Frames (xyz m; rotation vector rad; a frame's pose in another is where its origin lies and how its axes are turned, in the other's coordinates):
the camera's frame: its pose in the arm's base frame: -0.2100 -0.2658 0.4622 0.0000 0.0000 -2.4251
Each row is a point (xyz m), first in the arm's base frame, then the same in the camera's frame.
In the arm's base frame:
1: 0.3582 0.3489 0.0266
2: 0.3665 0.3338 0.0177
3: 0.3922 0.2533 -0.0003
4: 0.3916 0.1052 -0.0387
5: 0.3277 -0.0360 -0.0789
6: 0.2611 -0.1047 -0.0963
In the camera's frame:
1: -0.8322 -0.0904 -0.4356
2: -0.8285 -0.0736 -0.4445
3: -0.7950 0.0040 -0.4625
4: -0.6973 0.1153 -0.5009
5: -0.5564 0.1798 -0.5411
6: -0.4611 0.1879 -0.5585

